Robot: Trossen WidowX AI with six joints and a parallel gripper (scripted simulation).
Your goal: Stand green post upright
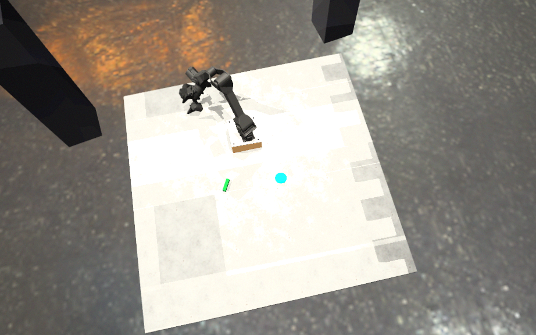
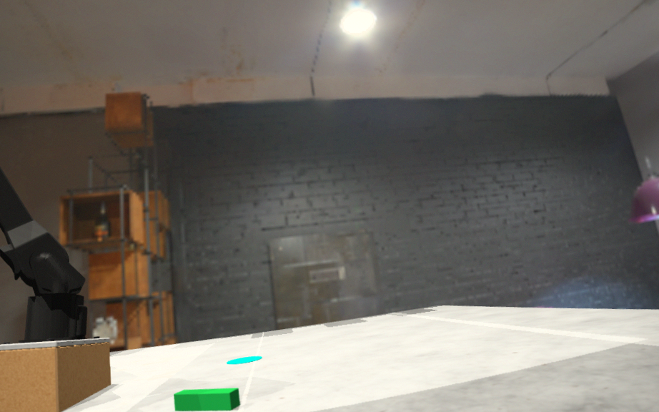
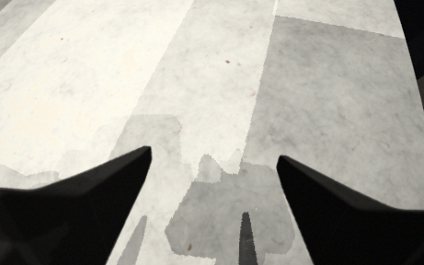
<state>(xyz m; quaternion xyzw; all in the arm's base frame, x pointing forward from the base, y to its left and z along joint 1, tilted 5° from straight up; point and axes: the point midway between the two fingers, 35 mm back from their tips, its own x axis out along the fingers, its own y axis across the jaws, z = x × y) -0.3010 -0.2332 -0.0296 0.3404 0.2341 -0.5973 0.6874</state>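
The green post lies 49 cm ahead of my gripper tip, 7 cm to the left of it and 4 cm below it. Round my gripper tip: cyan circle: 56 cm ahead, 34 cm to the left, 5 cm below.
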